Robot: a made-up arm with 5 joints.
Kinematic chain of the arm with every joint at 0, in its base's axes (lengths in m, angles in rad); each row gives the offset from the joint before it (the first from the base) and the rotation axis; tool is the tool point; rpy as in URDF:
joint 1: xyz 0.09 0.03 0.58 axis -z
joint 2: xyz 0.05 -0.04 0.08 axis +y
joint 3: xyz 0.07 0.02 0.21 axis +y
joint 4: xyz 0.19 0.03 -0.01 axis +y
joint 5: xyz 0.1 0.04 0 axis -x
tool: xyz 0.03 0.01 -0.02 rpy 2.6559 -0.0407 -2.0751
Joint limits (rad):
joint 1: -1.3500..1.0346
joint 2: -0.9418..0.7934
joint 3: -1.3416..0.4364
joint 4: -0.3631..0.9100
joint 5: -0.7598..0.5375
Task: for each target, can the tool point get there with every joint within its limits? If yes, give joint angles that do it. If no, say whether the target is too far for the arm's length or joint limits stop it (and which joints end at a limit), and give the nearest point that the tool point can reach.
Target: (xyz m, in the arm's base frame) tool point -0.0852 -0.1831 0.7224
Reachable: no: joint limits stop it (at a limit: joint 2, joint 3, joint 4, joint 5) | nearest point -0.1095 -0.2127 1.0589 | short by 0.339 m
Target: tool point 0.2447 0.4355 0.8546
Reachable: yes | joints -1.0559 0.0349 -0.3308 0.6337 -0.2740
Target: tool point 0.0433 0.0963 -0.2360
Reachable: no: too far | nearest point 0.0976 0.2991 0.4489 | short by 0.716 m
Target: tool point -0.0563 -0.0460 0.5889
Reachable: no: joint limits stop it (at a limit: joint 1, joint 2, joint 3, joint 4, joint 5) | nearest point 0.2409 -0.1293 0.4775 | short by 0.328 m
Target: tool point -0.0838 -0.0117 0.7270
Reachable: no: joint limits stop it (at a limit: joint 1, joint 2, joint 3, joint 4) | nearest point 0.0770 0.2419 0.8534 | short by 0.326 m
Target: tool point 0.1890 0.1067 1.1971
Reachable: yes | joints -0.1288 -0.3257 -1.1504 0.0070 -0.1769
